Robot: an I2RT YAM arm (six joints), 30 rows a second.
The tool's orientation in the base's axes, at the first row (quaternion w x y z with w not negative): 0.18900, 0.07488, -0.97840, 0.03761
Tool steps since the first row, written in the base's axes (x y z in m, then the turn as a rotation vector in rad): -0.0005, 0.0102, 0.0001, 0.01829, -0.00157, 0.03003; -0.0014, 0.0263, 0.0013, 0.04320, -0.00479, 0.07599; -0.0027, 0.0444, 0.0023, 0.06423, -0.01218, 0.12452; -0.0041, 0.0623, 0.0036, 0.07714, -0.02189, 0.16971; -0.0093, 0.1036, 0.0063, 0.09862, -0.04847, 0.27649; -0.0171, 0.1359, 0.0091, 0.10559, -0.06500, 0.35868; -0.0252, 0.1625, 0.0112, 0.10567, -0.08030, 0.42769
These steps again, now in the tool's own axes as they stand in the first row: -0.0009, 0.0101, -0.0009, -0.00530, -0.00585, -0.03430; -0.0017, 0.0261, -0.0034, -0.01046, -0.01511, -0.08559; -0.0025, 0.0441, -0.0057, -0.01056, -0.02797, -0.13742; -0.0031, 0.0619, -0.0082, -0.00415, -0.04167, -0.18297; -0.0028, 0.1034, -0.0130, 0.01976, -0.07616, -0.28693; 0.0011, 0.1363, -0.0160, 0.04641, -0.09730, -0.36387; 0.0058, 0.1638, -0.0177, 0.07427, -0.11553, -0.42623
